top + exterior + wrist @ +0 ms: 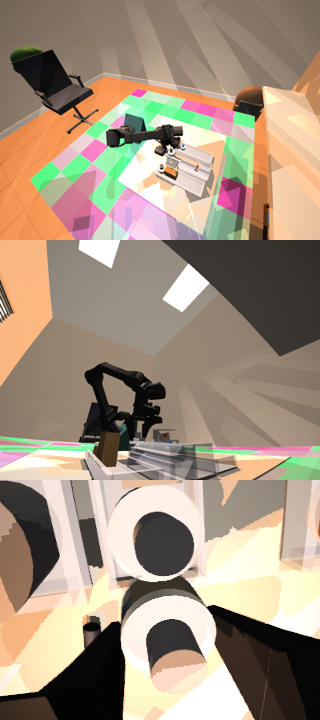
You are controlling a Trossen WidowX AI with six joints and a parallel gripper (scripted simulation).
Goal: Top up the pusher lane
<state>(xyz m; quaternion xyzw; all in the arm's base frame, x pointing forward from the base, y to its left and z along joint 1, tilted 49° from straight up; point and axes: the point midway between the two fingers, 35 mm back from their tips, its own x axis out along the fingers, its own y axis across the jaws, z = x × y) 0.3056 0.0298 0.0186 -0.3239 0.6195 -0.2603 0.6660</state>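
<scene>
Right now my gripper tip is 120 mm to the left of the brown block, 110 mm short of it and 10 mm above it. From my gripper tip the other things lie so: clear lane rack: 180 mm ahead, 30 mm below, 20 mm to the right; red-topped piece: 230 mm ahead, 30 mm to the right, 30 mm above.
</scene>
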